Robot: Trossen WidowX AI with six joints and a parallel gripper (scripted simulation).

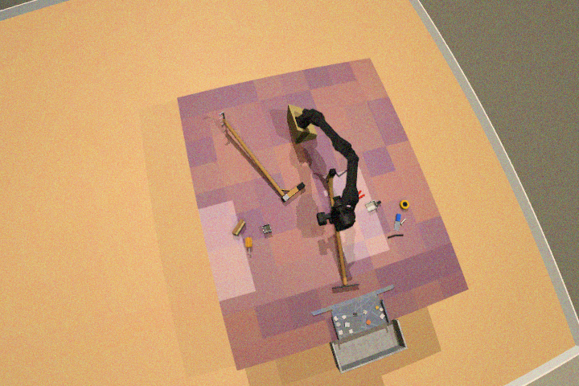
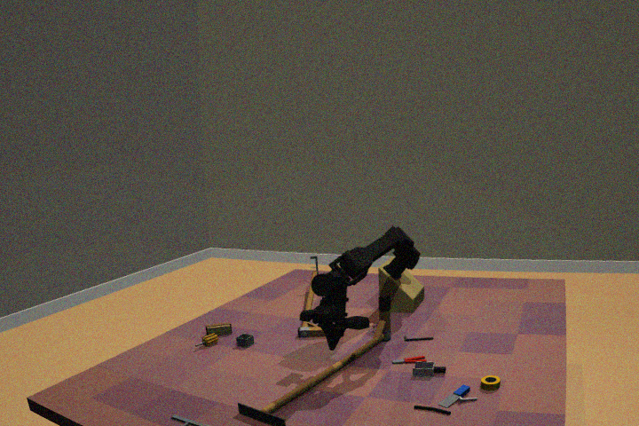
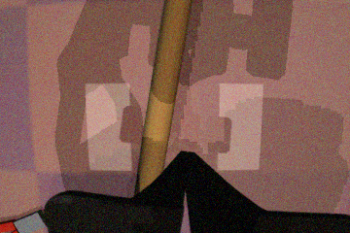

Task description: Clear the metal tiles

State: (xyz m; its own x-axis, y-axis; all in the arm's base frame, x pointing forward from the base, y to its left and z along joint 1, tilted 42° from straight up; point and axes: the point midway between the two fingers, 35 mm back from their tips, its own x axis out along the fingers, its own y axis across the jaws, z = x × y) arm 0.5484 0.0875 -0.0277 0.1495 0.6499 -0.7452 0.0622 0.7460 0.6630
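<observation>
Right now the long scraper is 30 mm ahead of my gripper tip and 20 mm to the left of it. The rest, counted from my gripper tip: grey box: 60 mm behind, 340 mm to the right, 50 mm below; yellow tape roll: 20 mm behind, 440 mm to the left, 50 mm below; blue-handled tool: 70 mm ahead, 370 mm to the left, 50 mm below.
</observation>
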